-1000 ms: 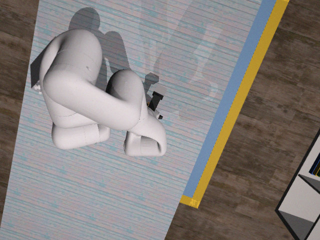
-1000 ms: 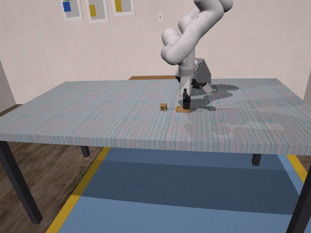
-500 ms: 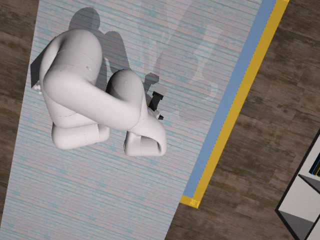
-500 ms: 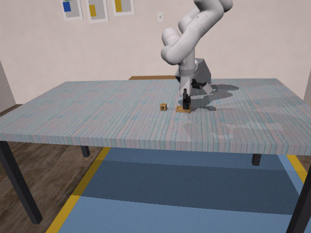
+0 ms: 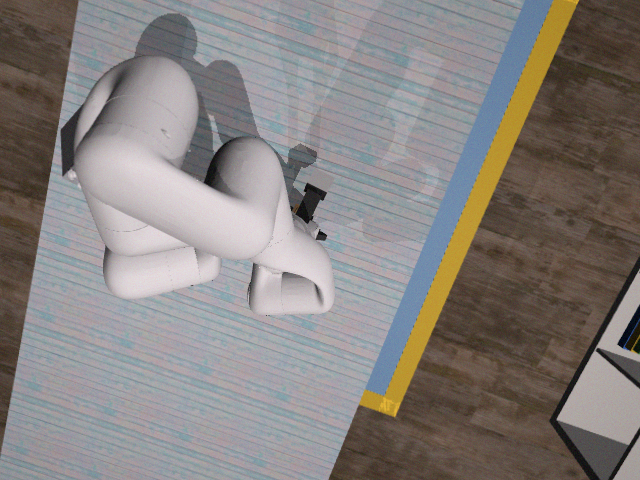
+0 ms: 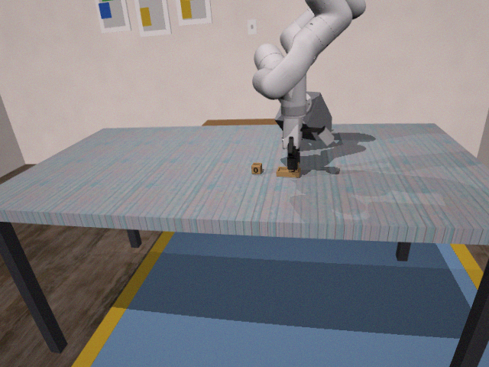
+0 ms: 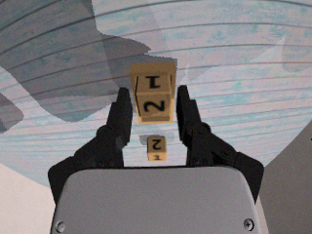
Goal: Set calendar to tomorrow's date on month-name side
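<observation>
Right now my hand is 10 mm past the wooden calendar tray, 10 mm to the left of it and 40 mm above it. Also, from my hand: wooden digit cube 50 mm behind, 110 mm to the right, 30 mm below.
</observation>
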